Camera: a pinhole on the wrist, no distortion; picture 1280 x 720 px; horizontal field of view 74.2 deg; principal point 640.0 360.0 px. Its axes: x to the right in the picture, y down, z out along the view. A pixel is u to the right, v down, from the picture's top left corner.
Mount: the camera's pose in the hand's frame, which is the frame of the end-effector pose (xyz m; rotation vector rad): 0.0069 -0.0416 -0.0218 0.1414 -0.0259 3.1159
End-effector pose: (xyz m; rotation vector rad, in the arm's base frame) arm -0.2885 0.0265 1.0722 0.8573 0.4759 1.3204
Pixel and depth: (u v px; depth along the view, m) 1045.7 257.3 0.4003
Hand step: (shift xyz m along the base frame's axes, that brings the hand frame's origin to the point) 0.2569 -0.2481 0.2237
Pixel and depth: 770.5 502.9 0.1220
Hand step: 0.1151 -0.0296 0.0131
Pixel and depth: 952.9 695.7 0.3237
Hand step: 0.3201 -0.1692 0.0443
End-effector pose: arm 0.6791 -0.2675 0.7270 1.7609 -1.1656 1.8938
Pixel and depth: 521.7 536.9 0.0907
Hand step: 0.0842 -0.0176 0.0417
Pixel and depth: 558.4 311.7 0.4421
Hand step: 0.2843 -0.3109 0.0582
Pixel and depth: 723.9 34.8 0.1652
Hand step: 0.0847 -0.1190 -0.0123
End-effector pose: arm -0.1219 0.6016 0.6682 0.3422 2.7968 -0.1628
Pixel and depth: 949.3 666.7 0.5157
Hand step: 0.2191 -0.3308 -0.4150
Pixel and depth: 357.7 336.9 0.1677
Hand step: -0.0404 -0.0439 -0.1544
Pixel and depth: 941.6 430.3 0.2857
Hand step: 0.1273 -0.1213 -0.2286
